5 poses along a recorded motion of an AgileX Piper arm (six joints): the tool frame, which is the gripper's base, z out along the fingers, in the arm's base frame.
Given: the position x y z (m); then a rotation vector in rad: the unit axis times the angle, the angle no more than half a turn.
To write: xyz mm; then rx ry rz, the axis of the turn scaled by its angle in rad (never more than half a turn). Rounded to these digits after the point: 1 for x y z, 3 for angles.
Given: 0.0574, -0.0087, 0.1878, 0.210, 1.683, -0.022
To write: 57.4, -8.7, 187.8, 0.210, 1.683, -0.022
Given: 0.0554, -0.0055, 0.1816, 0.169, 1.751, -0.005
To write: 55.4, -5.5, 181.6, 0.169, 1.751, -0.005
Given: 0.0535, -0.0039, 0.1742, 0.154, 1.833, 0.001
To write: 53.5, -3.9, 174.2, 0.154, 1.833, 0.001
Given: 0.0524, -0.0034, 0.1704, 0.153, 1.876, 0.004
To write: 52.4, -3.4, 170.4, 0.153, 1.876, 0.004
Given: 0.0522, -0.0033, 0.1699, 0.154, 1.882, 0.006
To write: 52.2, -3.3, 169.9, 0.154, 1.882, 0.006
